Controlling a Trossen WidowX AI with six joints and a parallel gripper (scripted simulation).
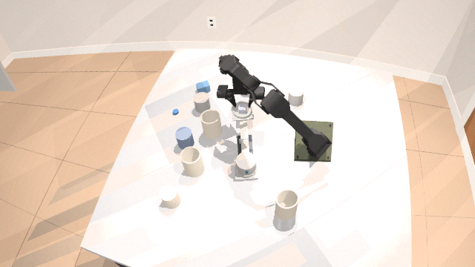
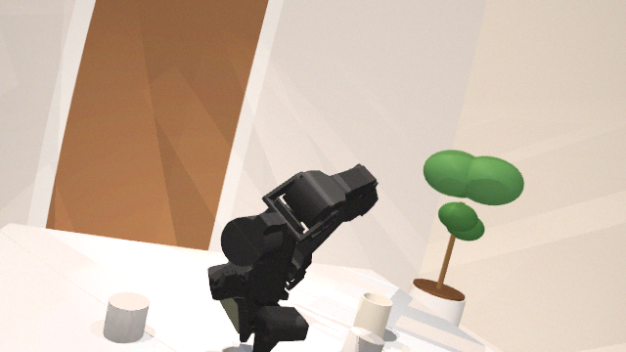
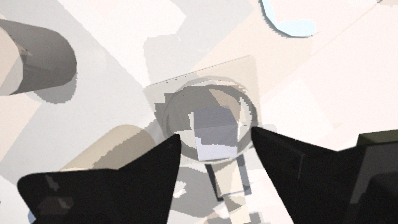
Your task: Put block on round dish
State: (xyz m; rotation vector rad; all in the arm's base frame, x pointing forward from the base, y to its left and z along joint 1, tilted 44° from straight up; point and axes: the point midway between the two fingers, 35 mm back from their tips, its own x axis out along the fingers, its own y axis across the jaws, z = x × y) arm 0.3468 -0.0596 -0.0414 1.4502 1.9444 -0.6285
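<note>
Right now the grey block is 1 cm below my gripper tip. Also, from my gripper tip: blue cup: 18 cm ahead, 18 cm to the left, 6 cm below; balance beam: 4 cm behind, 12 cm to the left, 6 cm below; dish: 9 cm behind, 14 cm to the right, 9 cm below.
</note>
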